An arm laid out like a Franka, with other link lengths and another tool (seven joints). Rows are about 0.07 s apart.
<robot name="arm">
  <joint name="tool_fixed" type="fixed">
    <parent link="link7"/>
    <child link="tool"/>
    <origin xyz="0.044 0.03 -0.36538" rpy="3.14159 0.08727 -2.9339"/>
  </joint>
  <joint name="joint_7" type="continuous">
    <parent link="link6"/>
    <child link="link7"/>
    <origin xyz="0.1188 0 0" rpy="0 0 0"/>
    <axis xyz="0 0 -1"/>
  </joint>
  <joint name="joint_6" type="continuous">
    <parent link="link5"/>
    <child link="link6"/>
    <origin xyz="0 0 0" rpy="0 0 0"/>
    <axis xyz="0 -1 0"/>
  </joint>
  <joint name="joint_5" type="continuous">
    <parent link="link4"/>
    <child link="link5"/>
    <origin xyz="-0.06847 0 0.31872" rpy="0 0 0"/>
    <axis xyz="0 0 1"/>
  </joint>
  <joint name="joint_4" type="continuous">
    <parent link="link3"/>
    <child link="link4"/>
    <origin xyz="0.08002 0 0" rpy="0 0 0"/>
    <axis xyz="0 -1 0"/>
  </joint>
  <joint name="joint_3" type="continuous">
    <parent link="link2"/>
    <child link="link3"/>
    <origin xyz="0 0 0.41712" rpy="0 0 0"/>
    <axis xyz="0 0 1"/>
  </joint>
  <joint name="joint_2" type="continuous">
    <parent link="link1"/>
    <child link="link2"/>
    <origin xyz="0 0 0" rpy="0 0 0"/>
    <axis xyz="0 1 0"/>
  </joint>
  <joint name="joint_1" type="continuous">
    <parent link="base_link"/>
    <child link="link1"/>
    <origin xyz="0 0 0.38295" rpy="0 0 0"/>
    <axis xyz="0 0 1"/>
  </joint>
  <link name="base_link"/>
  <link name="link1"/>
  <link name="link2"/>
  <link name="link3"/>
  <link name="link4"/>
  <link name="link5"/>
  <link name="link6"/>
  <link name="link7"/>
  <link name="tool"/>
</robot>
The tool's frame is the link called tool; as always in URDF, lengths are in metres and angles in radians. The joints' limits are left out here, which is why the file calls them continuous.
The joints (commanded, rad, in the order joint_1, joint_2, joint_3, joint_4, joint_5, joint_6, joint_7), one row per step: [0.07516 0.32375 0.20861 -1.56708 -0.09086 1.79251 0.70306]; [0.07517 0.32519 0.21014 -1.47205 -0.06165 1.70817 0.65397]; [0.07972 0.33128 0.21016 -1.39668 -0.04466 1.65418 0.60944]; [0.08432 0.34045 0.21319 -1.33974 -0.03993 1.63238 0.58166]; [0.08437 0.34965 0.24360 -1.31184 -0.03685 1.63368 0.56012]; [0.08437 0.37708 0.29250 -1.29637 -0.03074 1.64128 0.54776]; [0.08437 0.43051 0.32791 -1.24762 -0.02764 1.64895 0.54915]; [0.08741 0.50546 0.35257 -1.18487 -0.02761 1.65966 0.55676]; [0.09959 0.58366 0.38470 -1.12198 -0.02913 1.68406 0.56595]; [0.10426 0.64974 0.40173 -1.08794 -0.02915 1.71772 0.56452]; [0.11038 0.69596 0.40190 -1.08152 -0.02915 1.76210 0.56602]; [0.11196 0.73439 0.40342 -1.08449 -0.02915 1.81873 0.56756]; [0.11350 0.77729 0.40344 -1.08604 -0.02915 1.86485 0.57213]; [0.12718 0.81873 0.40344 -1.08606 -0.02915 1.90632 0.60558]
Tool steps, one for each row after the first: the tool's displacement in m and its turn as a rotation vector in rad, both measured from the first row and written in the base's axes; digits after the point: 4 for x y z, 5 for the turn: [0.0028 0.0107 0.0312 0.03250 0.00058 0.03579]; [0.0076 0.0212 0.0548 0.05650 -0.00860 0.07755]; [0.0172 0.0307 0.0726 0.07175 -0.03173 0.10938]; [0.0209 0.0536 0.0814 0.09341 -0.04867 0.15737]; [0.0186 0.0883 0.0744 0.12421 -0.03988 0.21186]; [0.0301 0.1150 0.0650 0.15749 -0.03840 0.23537]; [0.0489 0.1367 0.0463 0.19063 -0.03238 0.24079]; [0.0665 0.1699 0.0275 0.23274 -0.03454 0.25516]; [0.0820 0.1888 0.0026 0.26424 -0.03159 0.25991]; [0.0951 0.1985 -0.0222 0.27997 -0.03324 0.25327]; [0.1097 0.2064 -0.0436 0.29682 -0.04589 0.24340]; [0.1203 0.2117 -0.0704 0.30946 -0.04526 0.22904]; [0.1252 0.2243 -0.0971 0.31925 -0.03810 0.19794]
